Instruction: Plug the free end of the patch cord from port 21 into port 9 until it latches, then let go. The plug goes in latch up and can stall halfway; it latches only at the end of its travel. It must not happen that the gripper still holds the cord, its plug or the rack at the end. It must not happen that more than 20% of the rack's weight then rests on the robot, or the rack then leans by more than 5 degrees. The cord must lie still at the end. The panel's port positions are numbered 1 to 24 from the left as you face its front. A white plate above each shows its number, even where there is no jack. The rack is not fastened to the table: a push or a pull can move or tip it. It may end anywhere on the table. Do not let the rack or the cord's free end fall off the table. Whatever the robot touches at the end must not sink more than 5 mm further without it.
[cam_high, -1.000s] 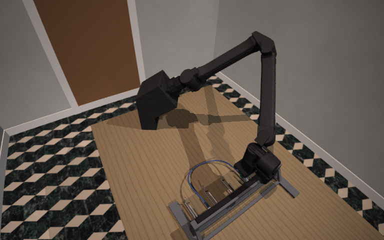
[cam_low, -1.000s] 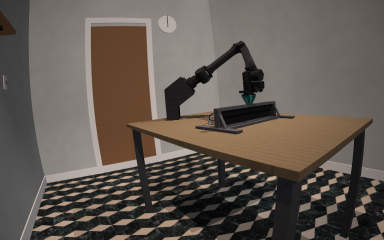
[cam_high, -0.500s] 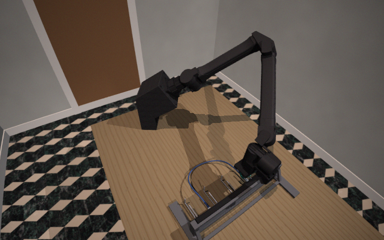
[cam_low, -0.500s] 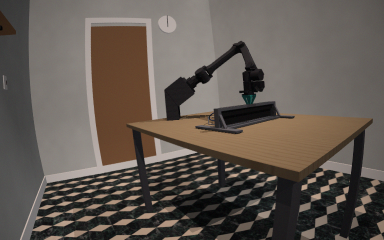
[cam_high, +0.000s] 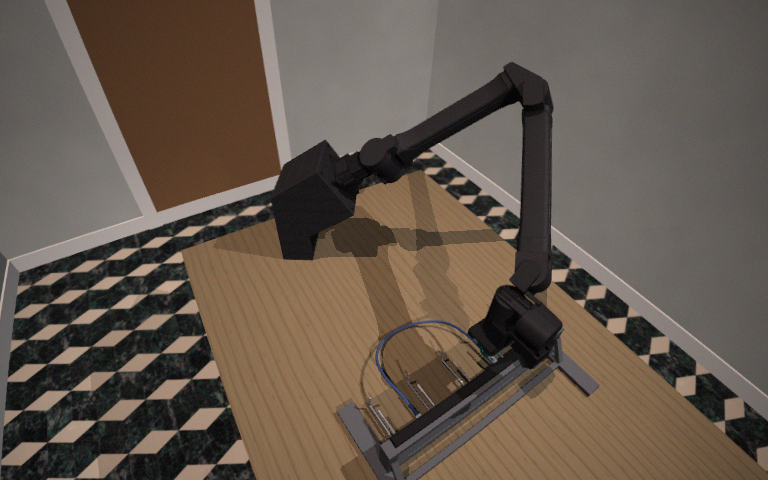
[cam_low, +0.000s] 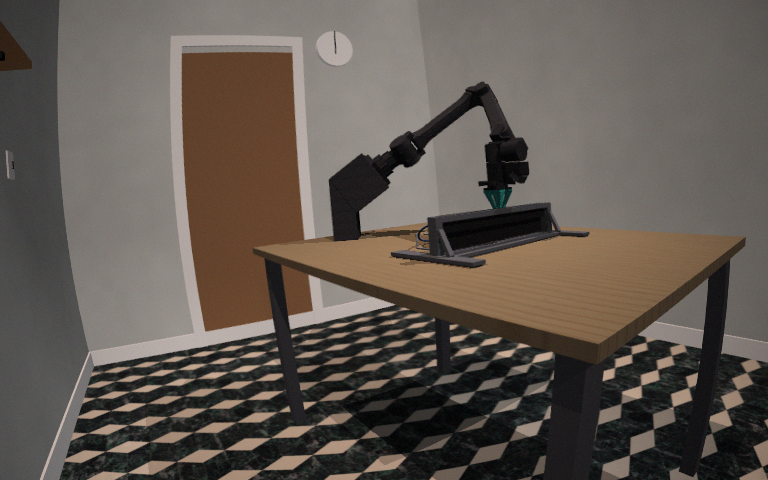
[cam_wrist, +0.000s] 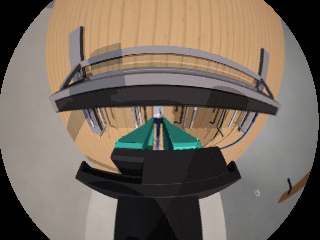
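My hand is 2 cm short of the plug and 1 cm to the right of it.
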